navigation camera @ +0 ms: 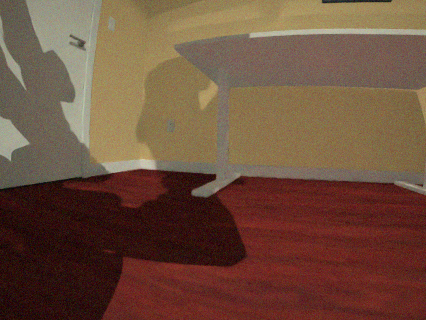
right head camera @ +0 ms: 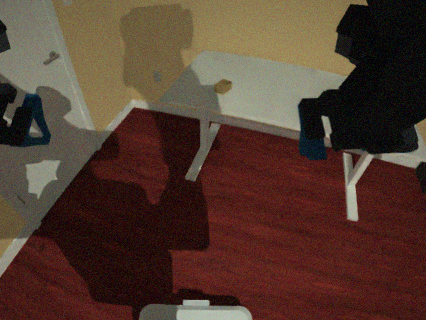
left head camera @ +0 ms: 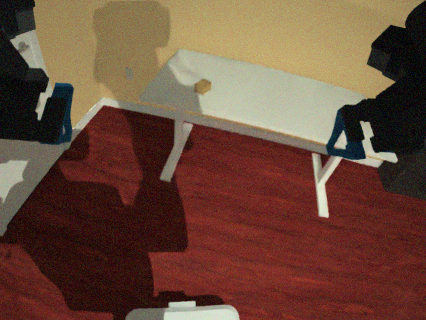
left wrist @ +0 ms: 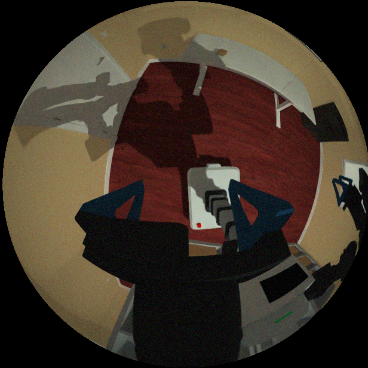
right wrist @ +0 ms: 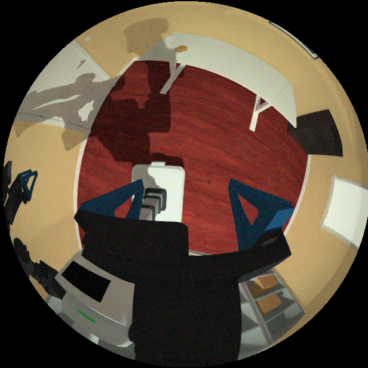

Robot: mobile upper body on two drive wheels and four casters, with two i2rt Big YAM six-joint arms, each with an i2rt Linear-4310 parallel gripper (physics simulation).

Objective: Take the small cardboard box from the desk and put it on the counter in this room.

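Places are measured from the left arm's base along level axes (x ahead, y left, z up), in millimetres.
Pixels of known places: left gripper, fingertip midpoint: (right head camera: 23, 137) (left head camera: 35, 134); right gripper, fingertip midpoint: (right head camera: 332, 147) (left head camera: 352, 148).
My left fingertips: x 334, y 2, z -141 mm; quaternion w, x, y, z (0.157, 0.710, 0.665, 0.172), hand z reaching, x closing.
Observation:
Behind a point stands the place of what it marks.
The small cardboard box (left head camera: 202, 86) @(x 1334, y -341, z -640 mm) (right head camera: 223, 86) @(x 1334, y -349, z -640 mm) (left wrist: 222, 52) (right wrist: 181, 49) sits near the left end of the white desk (left head camera: 270, 100) @(x 1316, y -760, z -690 mm) (right head camera: 270, 80) @(x 1523, y -661, z -690 mm) (left wrist: 260, 62) (right wrist: 230, 55) (navigation camera: 320, 60) @(x 1337, y -735, z -715 mm). The box does not show in the navigation camera. My left gripper (left head camera: 62, 112) (right head camera: 32, 122) (left wrist: 186, 184) is open and empty, in the air at the left, well away from the box. My right gripper (left head camera: 345, 135) @(x 327, y -451, z -146 mm) (right head camera: 312, 132) (right wrist: 185, 183) is open and empty, raised at the right and also away from the box. I cannot make out a counter in these views.
A door (right head camera: 30, 30) @(x 1430, y 766, z -292 mm) (navigation camera: 55, 25) @(x 1325, y 797, z -443 mm) is at the left. The desk stands on white legs (left head camera: 322, 195) (navigation camera: 223, 130) @(x 1559, y -234, z -1090 mm) along the yellow wall. A dark object (left wrist: 327, 122) (right wrist: 317, 132) is beyond the desk's right end. Brown boxes (right wrist: 270, 302) sit in grey shelving at the lower right of the right wrist view.

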